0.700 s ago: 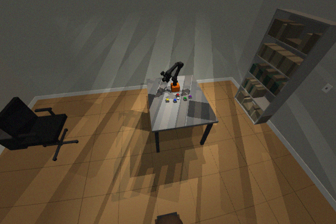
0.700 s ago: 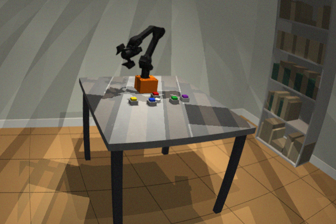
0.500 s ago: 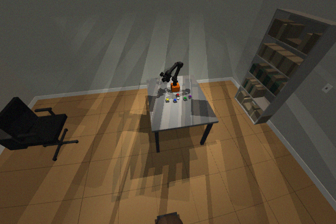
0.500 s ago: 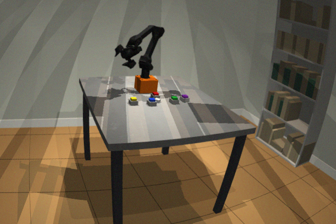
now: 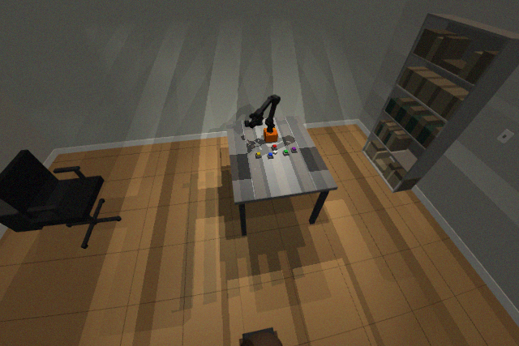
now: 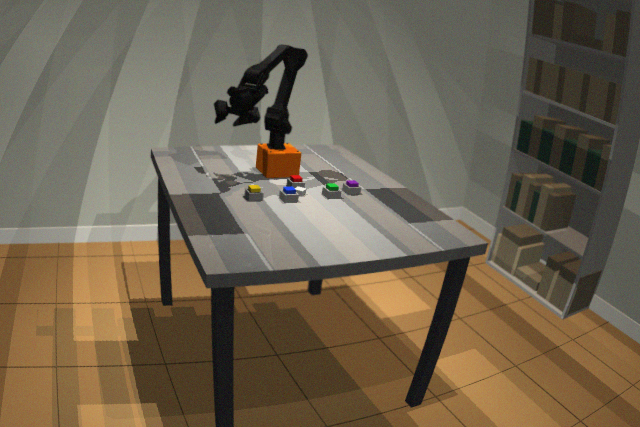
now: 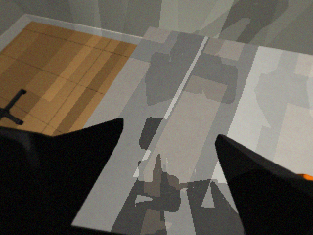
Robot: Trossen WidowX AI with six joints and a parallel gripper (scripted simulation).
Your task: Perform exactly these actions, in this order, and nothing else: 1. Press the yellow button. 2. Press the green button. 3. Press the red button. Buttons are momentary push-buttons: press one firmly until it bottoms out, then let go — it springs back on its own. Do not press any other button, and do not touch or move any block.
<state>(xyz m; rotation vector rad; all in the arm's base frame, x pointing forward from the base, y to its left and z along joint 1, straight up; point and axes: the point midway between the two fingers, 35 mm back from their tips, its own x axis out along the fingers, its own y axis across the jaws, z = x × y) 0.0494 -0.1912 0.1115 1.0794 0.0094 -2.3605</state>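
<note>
Right now my gripper tip is 270 mm short of the yellow button, 100 mm to the right of it and 150 mm above it. Round my gripper tip: blue button: 270 mm ahead, 210 mm to the left, 150 mm below; white block: 210 mm ahead, 260 mm to the left, 170 mm below; red button: 150 mm ahead, 260 mm to the left, 150 mm below.
</note>
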